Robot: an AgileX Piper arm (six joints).
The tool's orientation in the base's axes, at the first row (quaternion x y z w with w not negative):
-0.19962 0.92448 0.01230 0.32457
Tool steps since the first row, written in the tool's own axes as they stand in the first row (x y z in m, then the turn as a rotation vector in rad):
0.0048 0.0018 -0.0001 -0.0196 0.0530 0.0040
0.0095 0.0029 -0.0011 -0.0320 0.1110 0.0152
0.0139 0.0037 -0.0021 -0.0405 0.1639 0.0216
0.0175 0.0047 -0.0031 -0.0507 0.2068 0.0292
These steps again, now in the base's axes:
-0.0041 -0.0001 -0.0030 -0.0037 0.0564 0.0030
-0.0085 -0.0009 -0.0052 -0.0101 0.1160 -0.0045
-0.0125 -0.0019 -0.0071 -0.0202 0.1687 -0.0100
-0.0160 -0.0025 -0.0086 -0.0246 0.2130 -0.0145

